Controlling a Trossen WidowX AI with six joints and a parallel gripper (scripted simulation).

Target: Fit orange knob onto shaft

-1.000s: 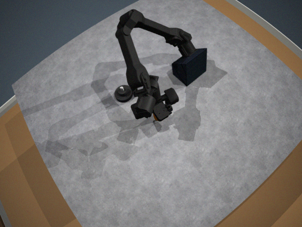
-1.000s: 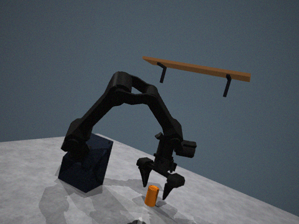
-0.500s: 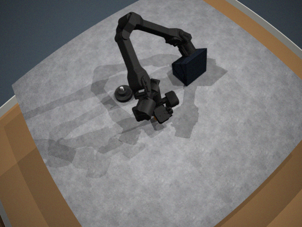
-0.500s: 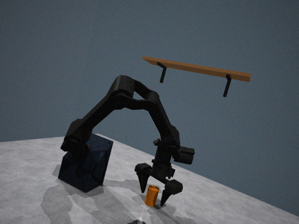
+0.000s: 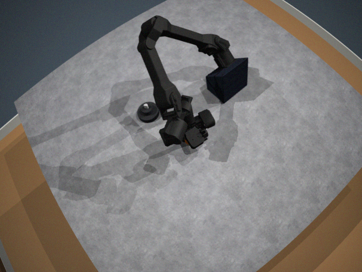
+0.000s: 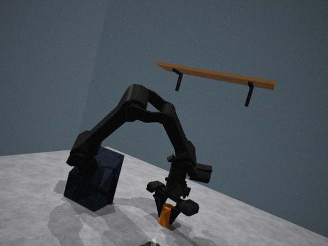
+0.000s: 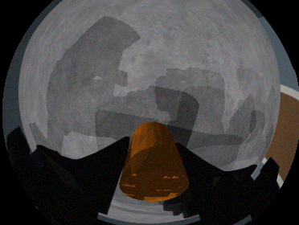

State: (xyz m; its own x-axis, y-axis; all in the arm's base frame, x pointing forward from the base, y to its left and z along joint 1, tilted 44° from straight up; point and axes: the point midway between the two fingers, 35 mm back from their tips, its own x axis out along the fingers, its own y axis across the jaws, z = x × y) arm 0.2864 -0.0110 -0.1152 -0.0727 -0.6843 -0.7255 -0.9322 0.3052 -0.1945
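Now: the round pedestal 30 mm ahead of my gripper tip, 200 mm to the right of it and 20 mm above it. From my gripper tip the other things lie so: orange knob 30 mm above.
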